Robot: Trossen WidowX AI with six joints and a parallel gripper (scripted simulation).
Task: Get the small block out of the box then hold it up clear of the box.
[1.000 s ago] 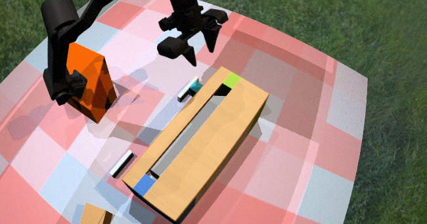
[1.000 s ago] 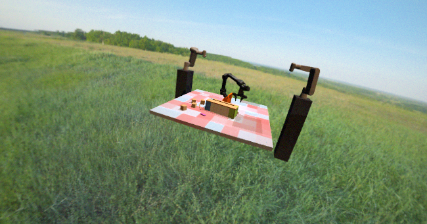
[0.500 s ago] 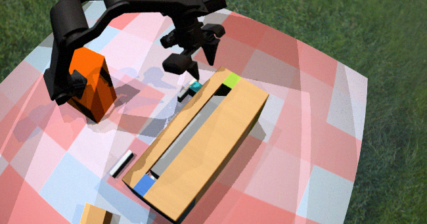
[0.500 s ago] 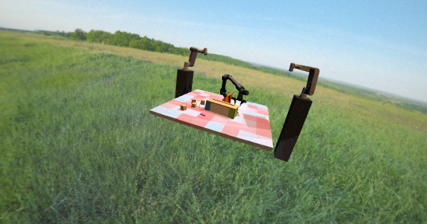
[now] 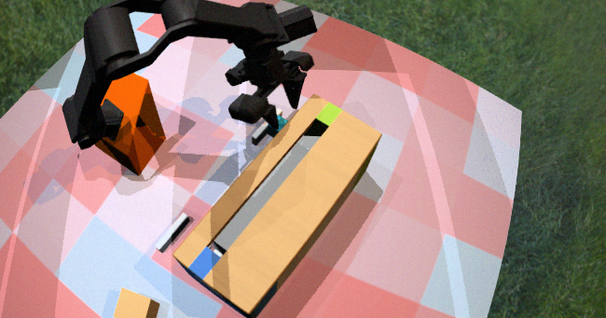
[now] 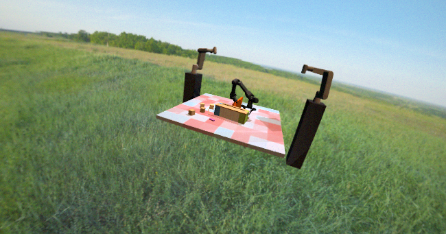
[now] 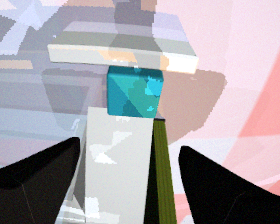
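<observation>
My gripper tip is 40 mm above the cyan block and 10 mm past it. Also, from my gripper tip: tan cube: 470 mm to the right, 30 mm below, 10 mm behind; box: 160 mm to the right, 60 mm ahead.
</observation>
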